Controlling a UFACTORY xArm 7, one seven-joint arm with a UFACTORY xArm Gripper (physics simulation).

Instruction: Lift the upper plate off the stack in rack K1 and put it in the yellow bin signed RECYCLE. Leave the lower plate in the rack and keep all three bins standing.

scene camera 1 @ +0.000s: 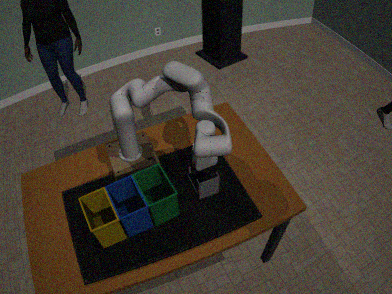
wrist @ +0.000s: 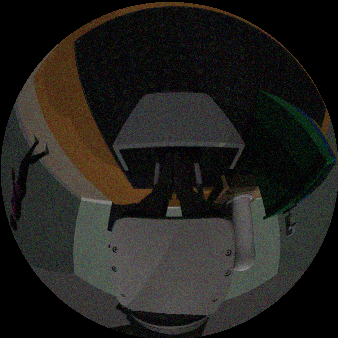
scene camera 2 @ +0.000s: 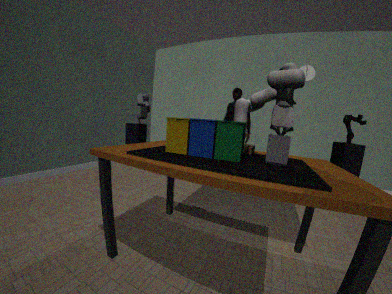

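Seen in the pictures: gripper, fingertip midpoint: (scene camera 1: 205, 174) (wrist: 173, 159); arm's base, origin of the base link: (scene camera 1: 130, 152) (wrist: 238, 199).
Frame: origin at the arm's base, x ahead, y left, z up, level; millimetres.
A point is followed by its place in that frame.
Rack K1 (scene camera 1: 209, 187) {z 41, x 426, y 170 mm} (scene camera 2: 278, 149) {z 34, x 426, y 172 mm} (wrist: 177, 120) {z 69, x 426, y 170 mm}, a grey rack with a tall panel and thin posts, stands on the black mat (scene camera 1: 200, 225) {z -43, x 519, y 51 mm} (scene camera 2: 300, 175) {z -43, x 535, y 240 mm} (wrist: 165, 50) {z -43, x 501, y 163 mm}. My gripper (scene camera 1: 204, 172) {z 60, x 370, y 188 mm} (scene camera 2: 281, 132) (wrist: 173, 159) {z 60, x 370, y 188 mm} is shut and empty, pointing down at the rack's top between its panel and posts. Its fingertips are hidden behind the panel in scene camera 2. The plates cannot be made out in the dark rack. The yellow bin (scene camera 1: 111, 236) {z 32, x 382, y -309 mm} (scene camera 2: 177, 136) {z 44, x 383, y -304 mm} stands upright at the far end of the bin row; its sign is not readable.
The blue bin (scene camera 1: 138, 223) {z 41, x 398, y -177 mm} (scene camera 2: 201, 139) {z 42, x 398, y -177 mm} stands upright between the yellow bin and the green bin (scene camera 1: 167, 209) {z 48, x 414, y -40 mm} (scene camera 2: 229, 141) {z 46, x 414, y -45 mm} (wrist: 295, 145) {z 81, x 388, y 14 mm}. The green bin, also upright, is nearest the rack. The arm's base column (scene camera 1: 127, 140) {z 133, x 41, y -13 mm} rises behind the bins on the wooden table (scene camera 1: 45, 200) {z -56, x -48, y -533 mm} (scene camera 2: 365, 192) {z -56, x 625, y 438 mm}.
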